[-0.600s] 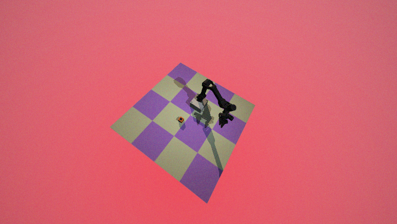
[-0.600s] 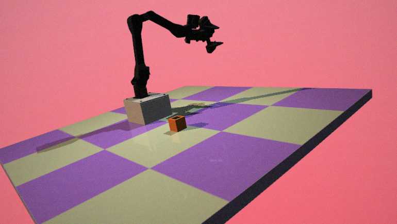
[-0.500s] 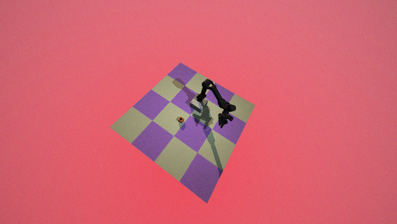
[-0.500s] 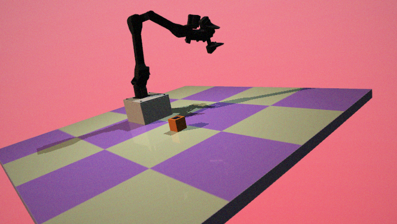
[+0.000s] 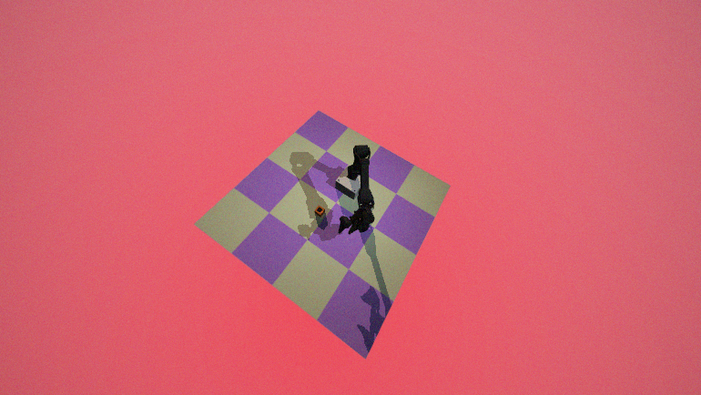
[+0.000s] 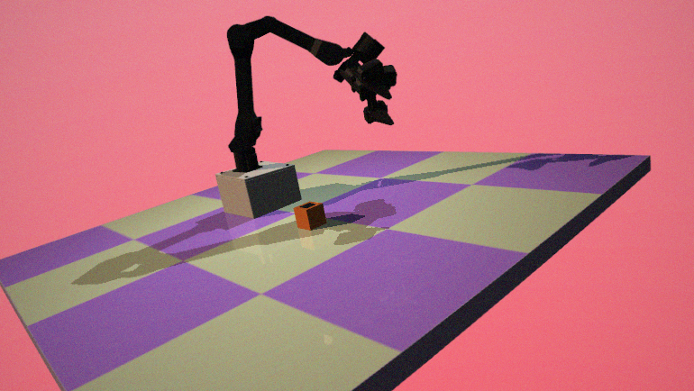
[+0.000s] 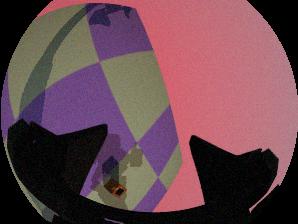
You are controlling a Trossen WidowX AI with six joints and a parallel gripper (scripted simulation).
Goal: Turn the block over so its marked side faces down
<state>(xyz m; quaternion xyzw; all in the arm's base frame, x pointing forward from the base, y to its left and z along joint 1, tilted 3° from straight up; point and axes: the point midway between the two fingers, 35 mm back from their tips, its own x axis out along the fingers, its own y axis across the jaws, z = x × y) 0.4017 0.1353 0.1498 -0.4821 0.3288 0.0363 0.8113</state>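
My gripper tip is 12 cm past the orange block, 23 cm to the left of it and 18 cm above it.
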